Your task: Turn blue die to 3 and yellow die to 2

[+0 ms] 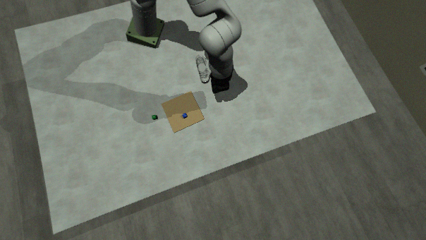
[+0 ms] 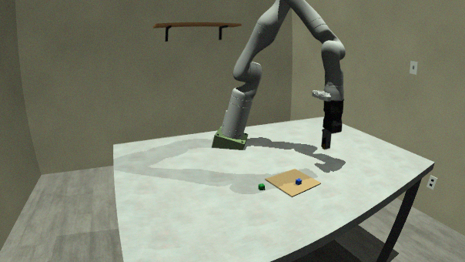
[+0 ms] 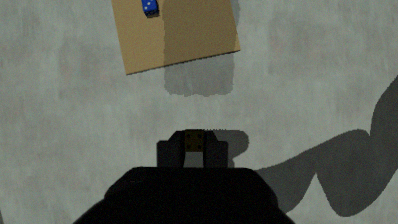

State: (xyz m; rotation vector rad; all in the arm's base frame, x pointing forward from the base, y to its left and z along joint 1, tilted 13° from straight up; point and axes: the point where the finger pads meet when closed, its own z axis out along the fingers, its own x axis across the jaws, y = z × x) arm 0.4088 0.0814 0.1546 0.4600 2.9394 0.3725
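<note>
Right now the yellow die is 1 cm below my hand. Also, from my hand: tan mat (15 cm to the right, 11 cm below, 1 cm behind); then blue die (15 cm to the right, 10 cm below, 1 cm ahead); then green die (26 cm to the right, 10 cm below, 5 cm behind).
</note>
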